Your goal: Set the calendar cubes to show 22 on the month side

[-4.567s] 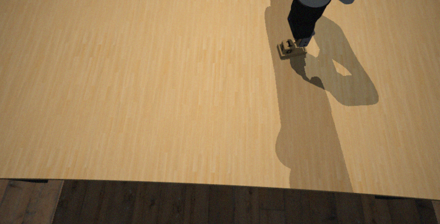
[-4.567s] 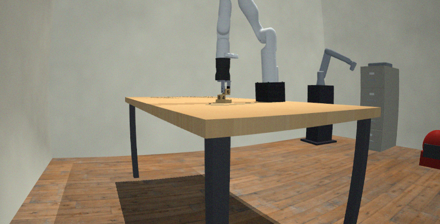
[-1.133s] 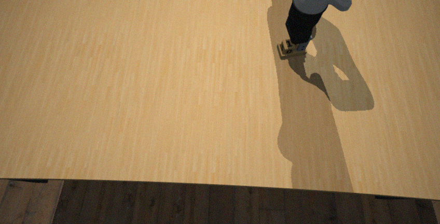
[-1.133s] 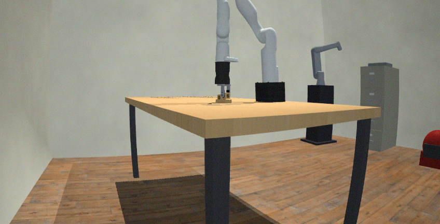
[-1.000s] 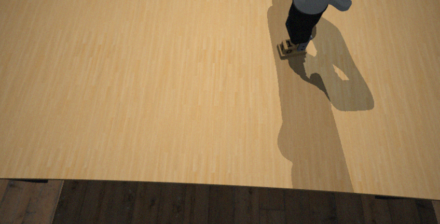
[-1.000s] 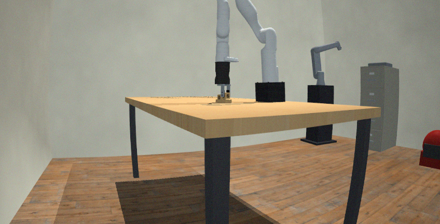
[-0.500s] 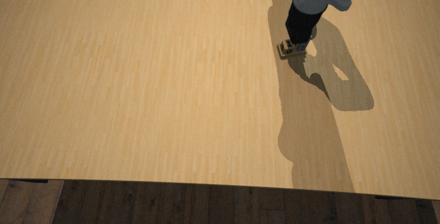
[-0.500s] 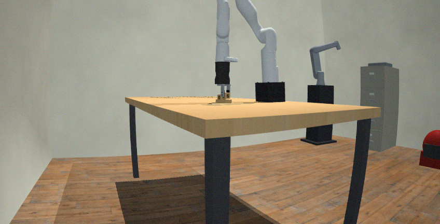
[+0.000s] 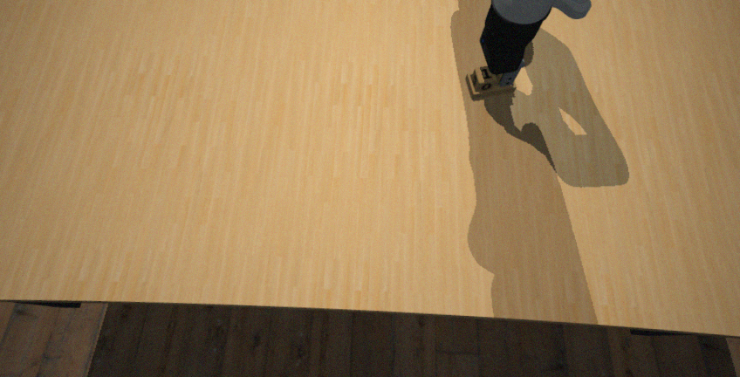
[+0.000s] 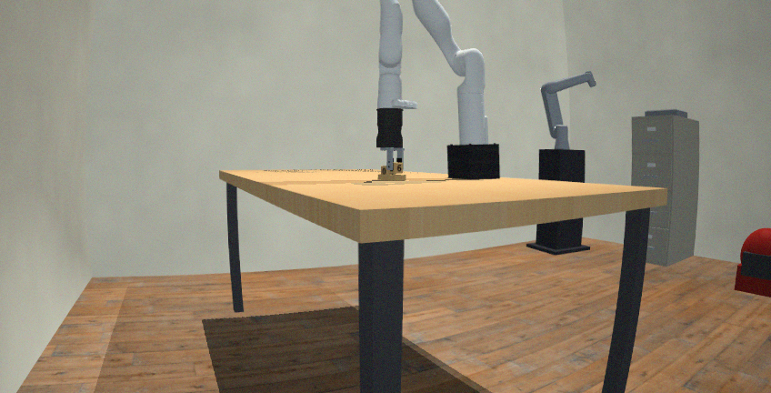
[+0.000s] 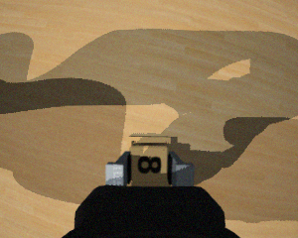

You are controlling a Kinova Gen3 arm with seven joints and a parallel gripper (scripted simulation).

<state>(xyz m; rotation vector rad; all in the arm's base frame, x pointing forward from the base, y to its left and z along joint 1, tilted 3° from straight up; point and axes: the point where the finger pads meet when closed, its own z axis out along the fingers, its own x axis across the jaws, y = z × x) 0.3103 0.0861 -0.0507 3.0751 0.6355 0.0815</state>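
My hand is 1 cm above the wooden number cube. From my hand the other things lie so: wooden calendar tray (1 cm to the right, 4 cm below).
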